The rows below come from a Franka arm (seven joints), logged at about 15 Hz.
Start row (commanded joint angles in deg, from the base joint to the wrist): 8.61 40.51 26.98 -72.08 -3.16 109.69 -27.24
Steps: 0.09 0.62 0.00 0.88 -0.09 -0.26 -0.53; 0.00 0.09 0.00 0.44 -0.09 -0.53 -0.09; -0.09 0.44 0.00 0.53 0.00 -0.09 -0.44; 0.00 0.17 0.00 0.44 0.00 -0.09 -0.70; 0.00 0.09 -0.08 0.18 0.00 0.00 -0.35; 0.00 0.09 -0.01 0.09 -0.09 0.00 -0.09; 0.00 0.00 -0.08 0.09 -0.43 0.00 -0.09; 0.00 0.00 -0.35 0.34 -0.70 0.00 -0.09; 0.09 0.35 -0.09 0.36 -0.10 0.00 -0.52; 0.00 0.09 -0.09 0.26 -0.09 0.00 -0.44; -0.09 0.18 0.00 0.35 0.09 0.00 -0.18; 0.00 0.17 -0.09 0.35 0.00 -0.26 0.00; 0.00 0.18 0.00 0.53 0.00 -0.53 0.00; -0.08 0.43 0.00 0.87 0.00 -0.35 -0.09; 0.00 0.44 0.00 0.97 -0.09 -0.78 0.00; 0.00 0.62 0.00 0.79 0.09 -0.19 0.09; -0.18 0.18 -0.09 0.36 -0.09 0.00 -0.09; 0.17 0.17 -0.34 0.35 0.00 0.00 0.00; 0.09 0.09 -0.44 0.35 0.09 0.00 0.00; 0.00 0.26 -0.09 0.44 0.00 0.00 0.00; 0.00 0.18 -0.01 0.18 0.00 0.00 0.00; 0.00 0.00 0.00 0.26 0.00 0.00 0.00
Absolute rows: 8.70 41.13 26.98 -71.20 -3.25 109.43 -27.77; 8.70 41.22 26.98 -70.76 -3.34 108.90 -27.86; 8.61 41.66 26.98 -70.23 -3.34 108.81 -28.30; 8.61 41.83 26.98 -69.79 -3.34 108.72 -29.00; 8.61 41.92 26.90 -69.61 -3.34 108.72 -29.35; 8.61 42.01 26.89 -69.52 -3.43 108.72 -29.44; 8.61 42.01 26.81 -69.43 -3.86 108.72 -29.53; 8.61 42.01 26.46 -69.09 -4.56 108.72 -29.62; 8.70 42.36 26.37 -68.73 -4.66 108.72 -30.14; 8.70 42.45 26.28 -68.47 -4.75 108.72 -30.58; 8.61 42.63 26.28 -68.12 -4.66 108.72 -30.76; 8.61 42.80 26.19 -67.77 -4.66 108.46 -30.76; 8.61 42.98 26.19 -67.24 -4.66 107.93 -30.76; 8.53 43.41 26.19 -66.37 -4.66 107.58 -30.85; 8.53 43.85 26.19 -65.40 -4.75 106.80 -30.85; 8.53 44.47 26.19 -64.61 -4.66 106.61 -30.76; 8.35 44.65 26.10 -64.25 -4.75 106.61 -30.85; 8.52 44.82 25.76 -63.90 -4.75 106.61 -30.85; 8.61 44.91 25.32 -63.55 -4.66 106.61 -30.85; 8.61 45.17 25.23 -63.11 -4.66 106.61 -30.85; 8.61 45.35 25.22 -62.93 -4.66 106.61 -30.85; 8.61 45.35 25.22 -62.67 -4.66 106.61 -30.85
